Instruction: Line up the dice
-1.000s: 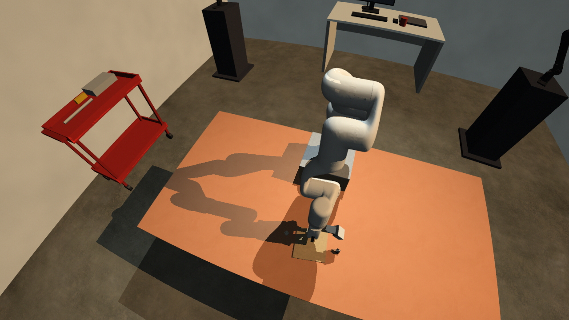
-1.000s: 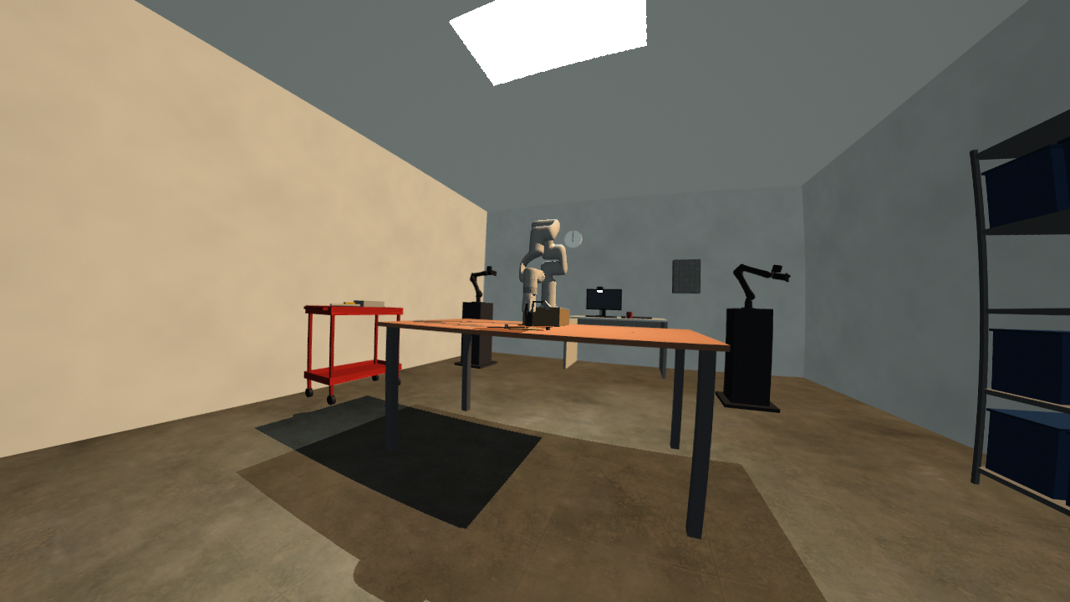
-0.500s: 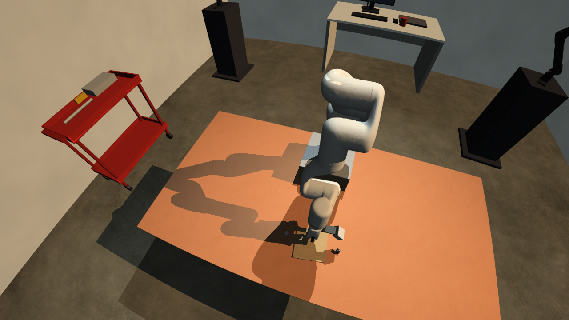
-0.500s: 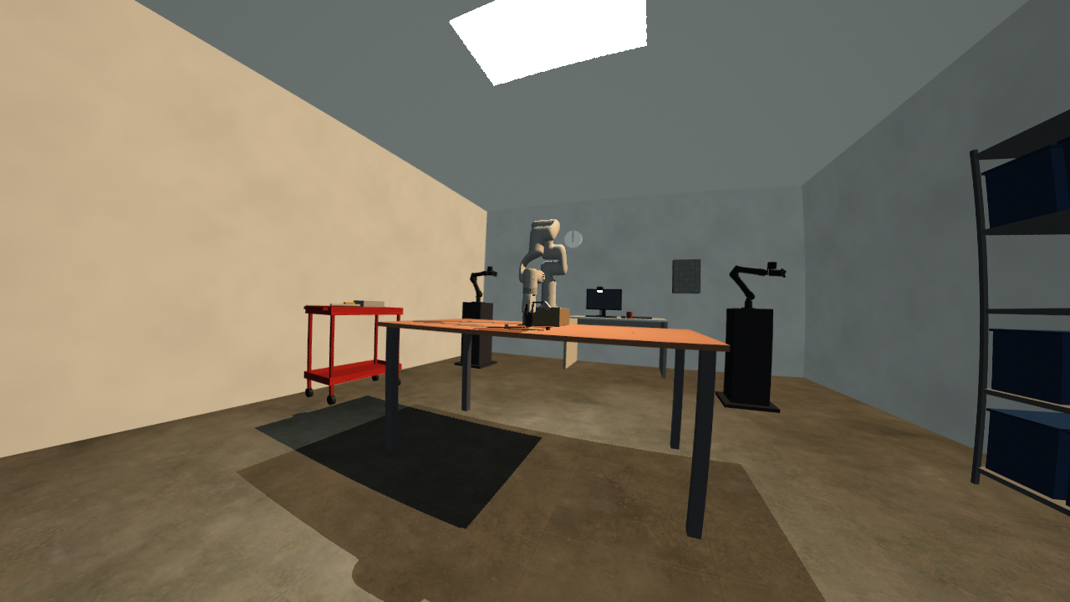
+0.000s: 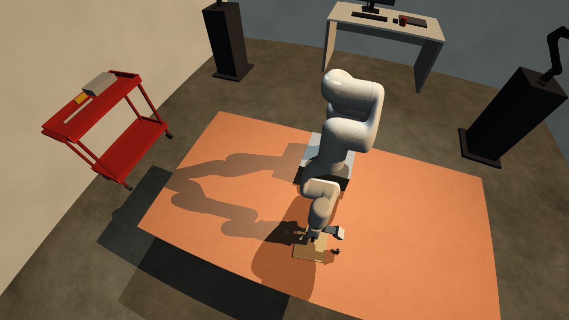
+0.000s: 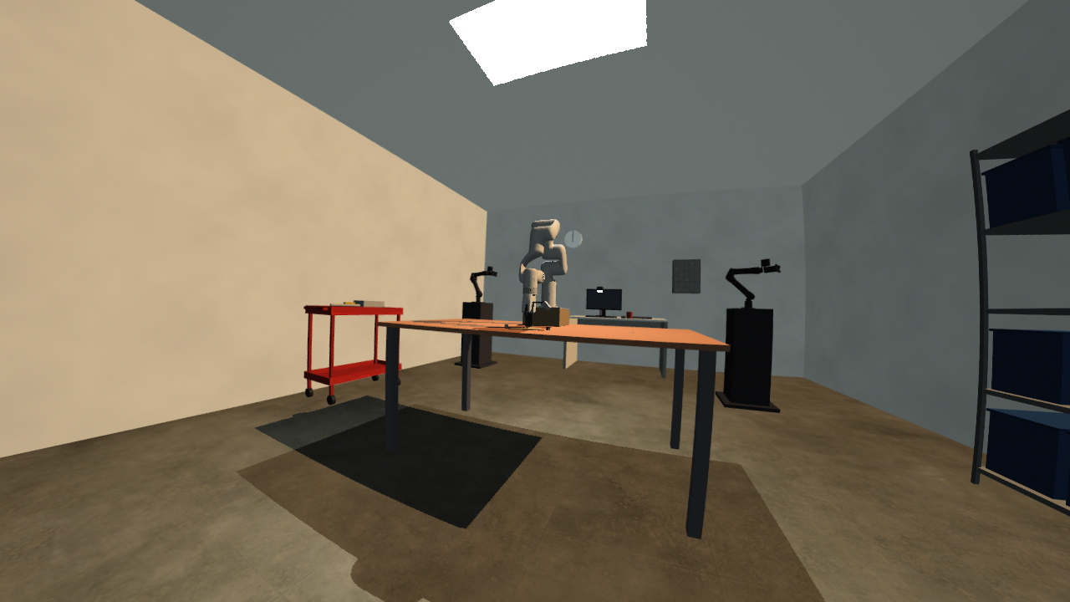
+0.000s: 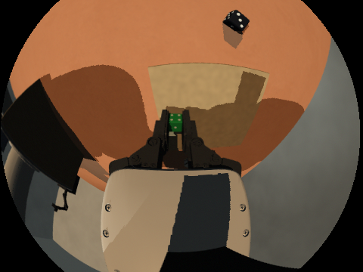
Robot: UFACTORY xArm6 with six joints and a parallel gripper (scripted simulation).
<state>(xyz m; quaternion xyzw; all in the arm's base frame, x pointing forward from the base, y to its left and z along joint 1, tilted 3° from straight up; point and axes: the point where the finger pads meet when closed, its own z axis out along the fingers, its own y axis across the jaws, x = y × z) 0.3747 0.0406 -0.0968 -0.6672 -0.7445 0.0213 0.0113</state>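
Right now the green die is 1 cm below my hand. The rest, counted from my hand: black die 12 cm to the left, 4 cm ahead, 2 cm below; white die 11 cm to the right, 4 cm ahead, 2 cm below; tan mat 5 cm ahead, 3 cm below.
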